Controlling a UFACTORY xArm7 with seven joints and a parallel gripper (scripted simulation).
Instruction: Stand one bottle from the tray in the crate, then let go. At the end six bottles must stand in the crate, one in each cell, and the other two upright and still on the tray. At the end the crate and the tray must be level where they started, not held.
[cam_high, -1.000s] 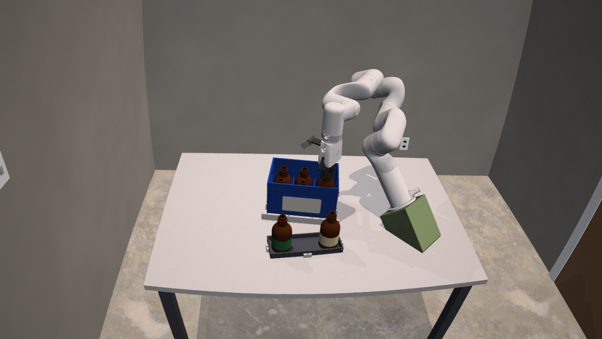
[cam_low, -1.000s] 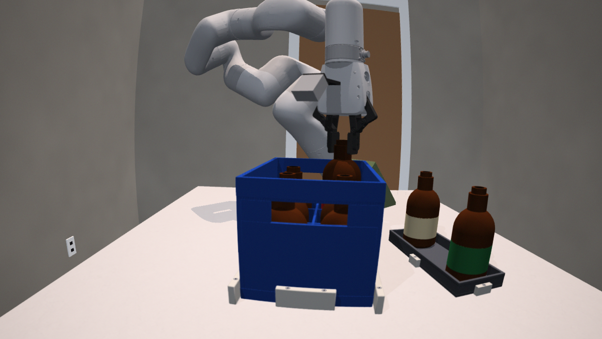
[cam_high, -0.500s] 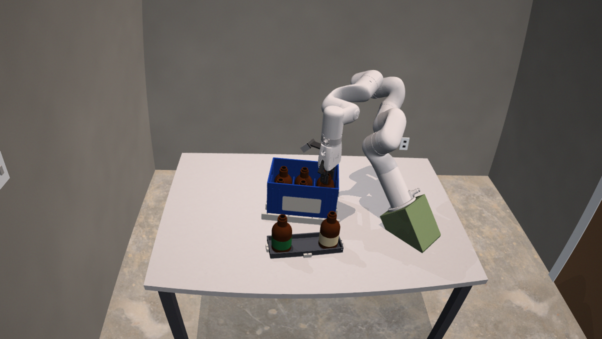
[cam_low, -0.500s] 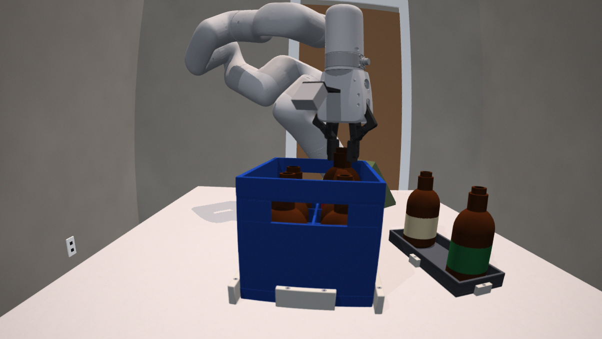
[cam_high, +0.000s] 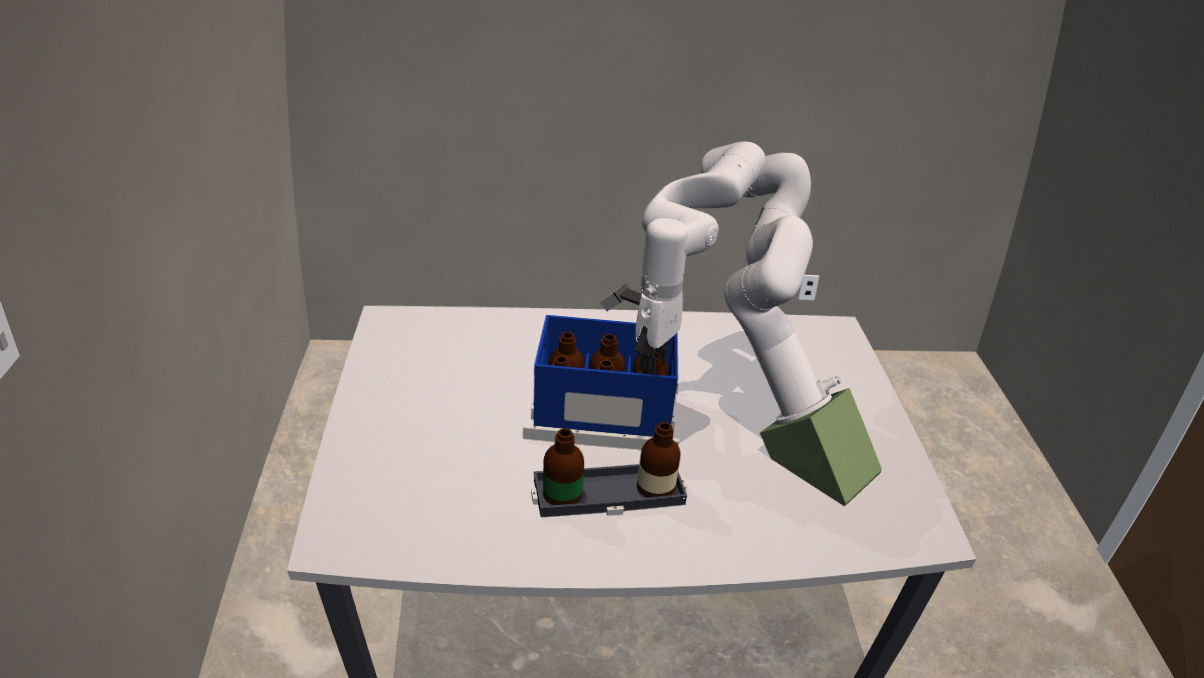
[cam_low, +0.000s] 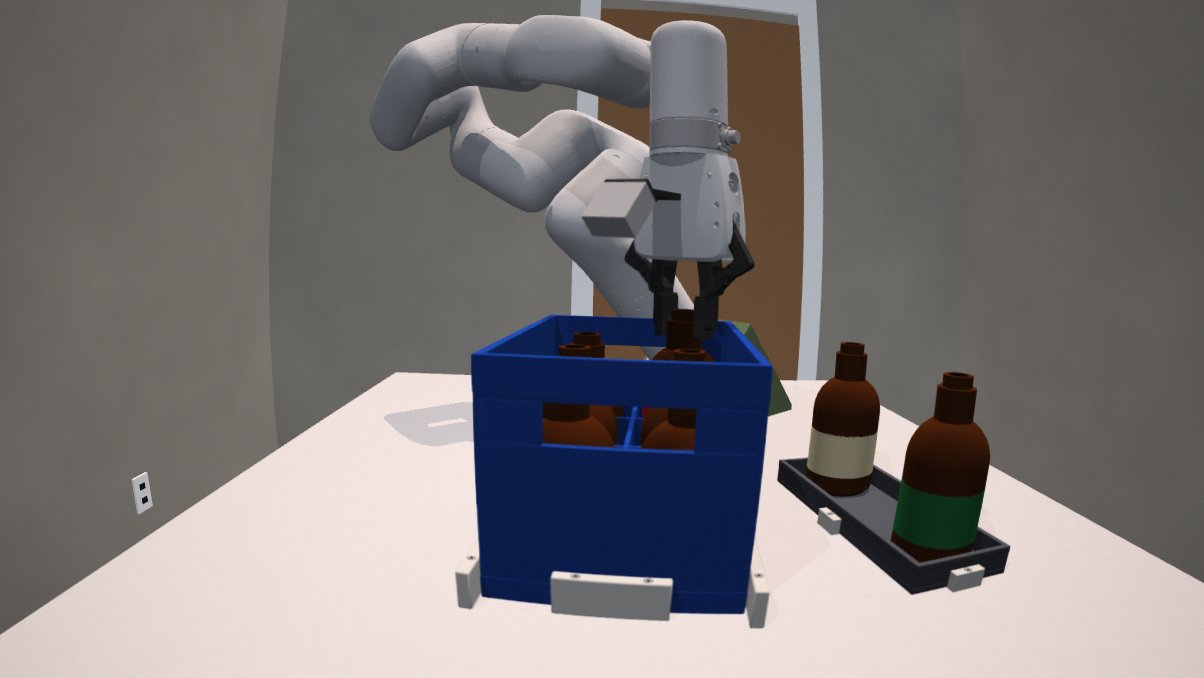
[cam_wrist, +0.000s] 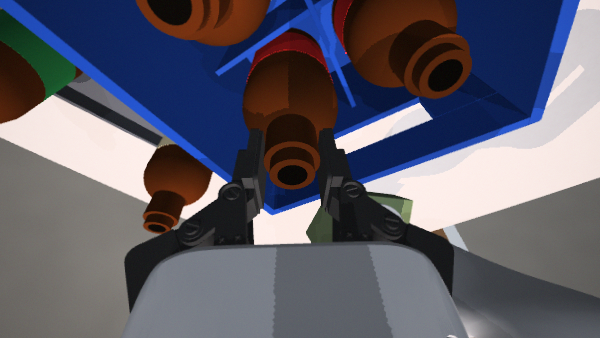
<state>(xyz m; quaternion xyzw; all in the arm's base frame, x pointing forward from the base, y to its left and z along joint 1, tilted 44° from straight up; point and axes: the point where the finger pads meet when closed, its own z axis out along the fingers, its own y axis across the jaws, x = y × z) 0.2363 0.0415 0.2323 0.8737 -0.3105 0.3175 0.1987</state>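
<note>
The red-labelled bottle lies 7 cm below my hand. From my hand the other things lie so: blue crate: 7 cm ahead, 7 cm to the right, 10 cm below; then dark tray: 12 cm ahead, 17 cm to the left, 17 cm below.
</note>
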